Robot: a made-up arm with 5 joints.
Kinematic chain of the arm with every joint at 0, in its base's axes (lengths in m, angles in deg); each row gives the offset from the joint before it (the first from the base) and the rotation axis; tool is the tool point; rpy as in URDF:
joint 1: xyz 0.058 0 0.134 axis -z
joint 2: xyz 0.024 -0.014 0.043 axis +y
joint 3: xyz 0.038 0 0.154 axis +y
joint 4: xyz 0.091 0 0.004 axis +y
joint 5: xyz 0.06 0.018 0 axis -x
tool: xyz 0 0 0 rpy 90 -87.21 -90
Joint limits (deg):
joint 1: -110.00..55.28
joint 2: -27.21..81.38
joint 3: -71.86..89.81
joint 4: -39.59..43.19
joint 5: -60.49..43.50
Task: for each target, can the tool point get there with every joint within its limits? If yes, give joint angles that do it. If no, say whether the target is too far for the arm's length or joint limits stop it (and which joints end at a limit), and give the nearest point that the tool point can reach.
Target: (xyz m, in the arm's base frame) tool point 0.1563 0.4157 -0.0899
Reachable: no: too far | nearest point 0.1241 0.2795 0.0541 | short by 0.201 m
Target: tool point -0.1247 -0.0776 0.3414
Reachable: no: joint limits stop it (at a limit: joint 2, joint 3, joint 4) | nearest point -0.0120 -0.0297 0.4602 | short by 0.171 m
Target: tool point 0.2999 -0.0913 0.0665
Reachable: yes | joints 21.56 69.11 -6.68 -3.97 -17.27
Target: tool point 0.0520 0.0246 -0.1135
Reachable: no: joint limits stop it (at a limit: joint 2) | nearest point 0.0325 0.1044 0.0311 | short by 0.166 m
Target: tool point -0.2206 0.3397 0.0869
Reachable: no: too far | nearest point -0.0571 0.3046 0.1158 | short by 0.170 m
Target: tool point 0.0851 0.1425 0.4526
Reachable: yes | joints -77.66 -1.69 -42.00 -22.20 2.76
